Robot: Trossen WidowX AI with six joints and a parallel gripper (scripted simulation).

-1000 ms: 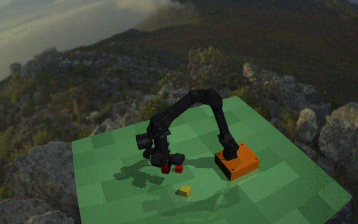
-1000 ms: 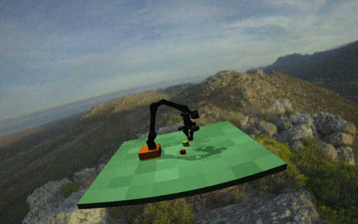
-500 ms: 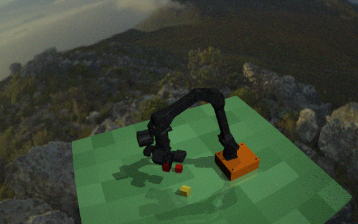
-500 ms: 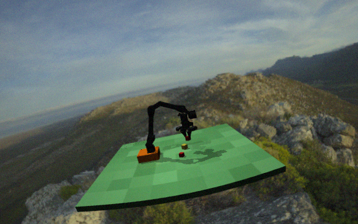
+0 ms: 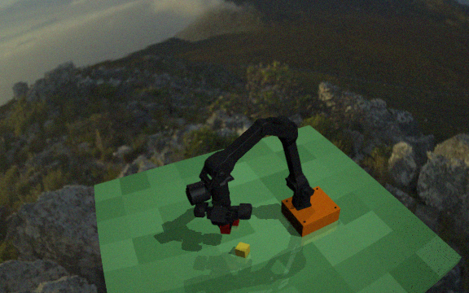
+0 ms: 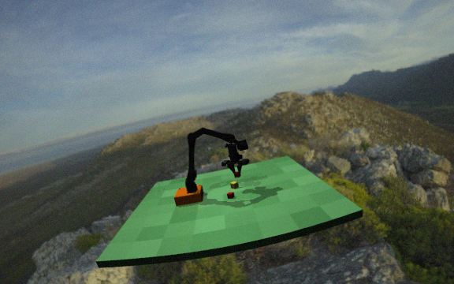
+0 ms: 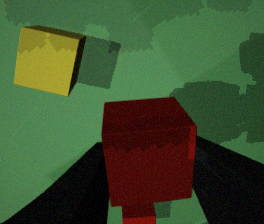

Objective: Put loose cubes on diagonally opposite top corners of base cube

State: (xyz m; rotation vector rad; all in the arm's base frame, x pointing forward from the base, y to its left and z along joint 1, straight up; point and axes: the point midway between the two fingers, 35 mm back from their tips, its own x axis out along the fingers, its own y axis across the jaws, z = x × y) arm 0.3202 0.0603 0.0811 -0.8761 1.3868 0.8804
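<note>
The yellow base cube is 4 cm behind my gripper tip, 5 cm to the left of it and 9 cm below it.
</note>
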